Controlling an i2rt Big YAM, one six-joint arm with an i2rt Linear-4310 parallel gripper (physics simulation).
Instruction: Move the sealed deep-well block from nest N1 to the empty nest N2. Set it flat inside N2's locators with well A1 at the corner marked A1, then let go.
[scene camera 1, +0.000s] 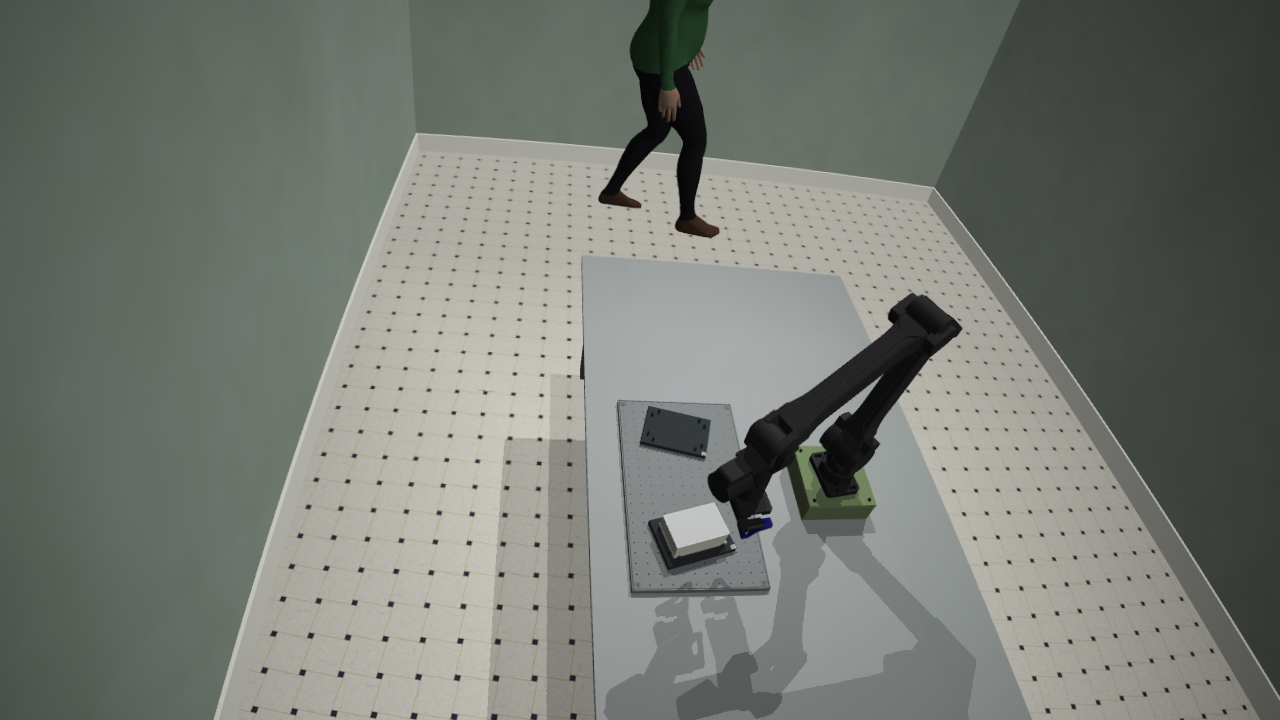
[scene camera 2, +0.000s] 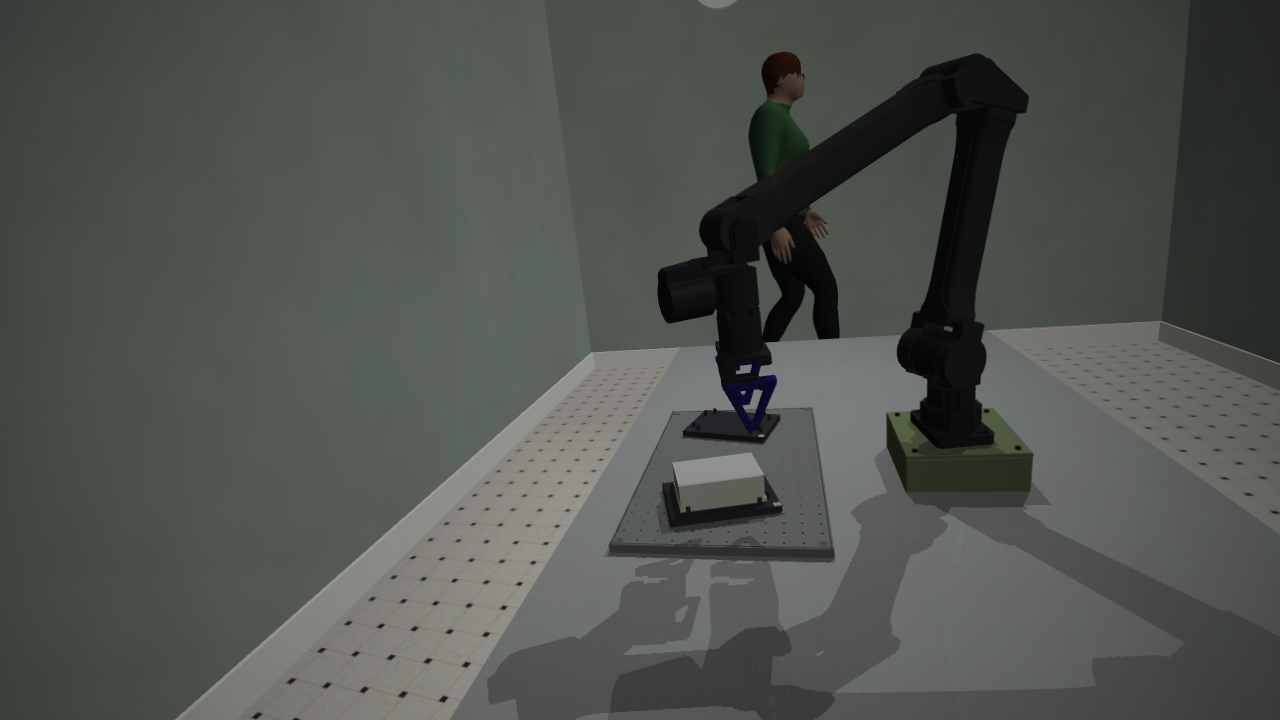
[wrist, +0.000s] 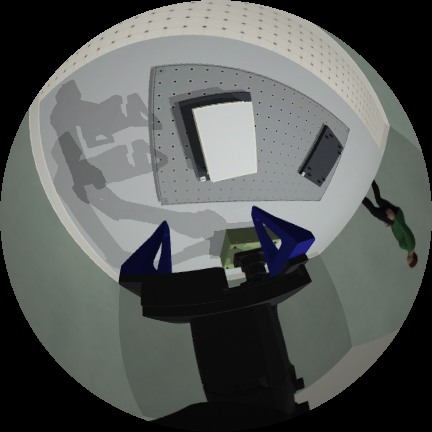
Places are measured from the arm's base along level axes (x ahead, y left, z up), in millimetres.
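Where they show: gripper, fingertip midpoint: (scene camera 1: 736, 517) (scene camera 2: 748, 416) (wrist: 209, 216); arm's base at its link origin: (scene camera 1: 832, 475) (scene camera 2: 949, 430) (wrist: 249, 255).
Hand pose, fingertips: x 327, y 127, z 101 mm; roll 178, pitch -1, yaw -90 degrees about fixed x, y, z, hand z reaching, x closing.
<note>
Each offset is from my fingertips to the top centre of the thing. Level surfaces: height alone.
The sealed deep-well block @(49 mm ahead, 49 mm right, 97 mm down) (scene camera 1: 696, 526) (scene camera 2: 717, 481) (wrist: 227, 141), pale with a white top, sits in the dark nest N1 @(49 mm ahead, 49 mm right, 129 mm down) (scene camera 1: 669, 557) (scene camera 2: 725, 514) (wrist: 235, 97). The dark nest N2 @(4 mm ahead, 340 mm right, 129 mm down) (scene camera 1: 675, 431) (scene camera 2: 720, 425) (wrist: 322, 156) is empty, with small locators near its corners. Each nest has a small white mark at one corner; its lettering is too small to read. The block's well A1 cannot be made out. My gripper (scene camera 1: 756, 527) (scene camera 2: 750, 419) (wrist: 209, 216) points down with its blue fingers wide open and empty, above the work area and clear of the block.
Both nests are on a grey perforated board (scene camera 1: 648, 577) (scene camera 2: 640, 540) (wrist: 172, 192) on the table @(163 mm down) (scene camera 1: 707, 313). The green arm base (scene camera 1: 836, 508) (scene camera 2: 968, 472) (wrist: 230, 242) stands to the board's right in the scene views. A person (scene camera 1: 671, 53) (scene camera 2: 778, 134) (wrist: 402, 232) is beyond the table.
</note>
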